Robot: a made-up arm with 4 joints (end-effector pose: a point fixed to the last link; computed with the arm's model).
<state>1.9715 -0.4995 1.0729 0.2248</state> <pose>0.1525 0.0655 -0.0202 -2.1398 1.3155 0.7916</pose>
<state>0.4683 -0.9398 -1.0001 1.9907</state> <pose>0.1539 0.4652 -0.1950 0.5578 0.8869 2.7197</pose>
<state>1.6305 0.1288 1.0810 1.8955</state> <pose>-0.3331 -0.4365 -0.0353 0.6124 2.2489 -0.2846</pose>
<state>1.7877 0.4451 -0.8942 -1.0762</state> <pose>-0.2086 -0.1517 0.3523 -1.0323 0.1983 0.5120</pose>
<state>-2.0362 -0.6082 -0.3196 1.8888</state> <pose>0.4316 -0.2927 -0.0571 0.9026 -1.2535 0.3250</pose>
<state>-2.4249 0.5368 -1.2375 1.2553</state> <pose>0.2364 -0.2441 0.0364 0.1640 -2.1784 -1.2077</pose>
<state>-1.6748 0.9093 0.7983 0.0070</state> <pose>0.3320 0.2607 0.1117 2.4151 0.3228 -0.1756</pose>
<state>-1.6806 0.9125 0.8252 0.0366</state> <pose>0.3408 0.2662 0.1137 2.4436 0.3057 -0.1362</pose>
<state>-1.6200 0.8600 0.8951 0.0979</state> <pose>0.3332 0.2888 0.0914 2.4216 0.3953 -0.0885</pose>
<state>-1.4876 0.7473 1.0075 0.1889</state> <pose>0.2966 0.3229 0.0430 2.3422 0.6071 -0.0483</pose>
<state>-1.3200 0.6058 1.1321 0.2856</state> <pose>0.2319 0.3454 -0.0140 2.2200 0.8789 -0.0402</pose>
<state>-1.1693 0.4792 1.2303 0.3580</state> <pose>0.1644 0.3425 -0.0579 2.0838 1.1157 -0.0665</pose>
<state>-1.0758 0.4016 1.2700 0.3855</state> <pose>0.1229 0.3261 -0.0806 1.9717 1.2462 -0.1025</pose>
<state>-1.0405 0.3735 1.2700 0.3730</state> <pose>0.1094 0.3112 -0.0874 1.9030 1.2927 -0.1229</pose>
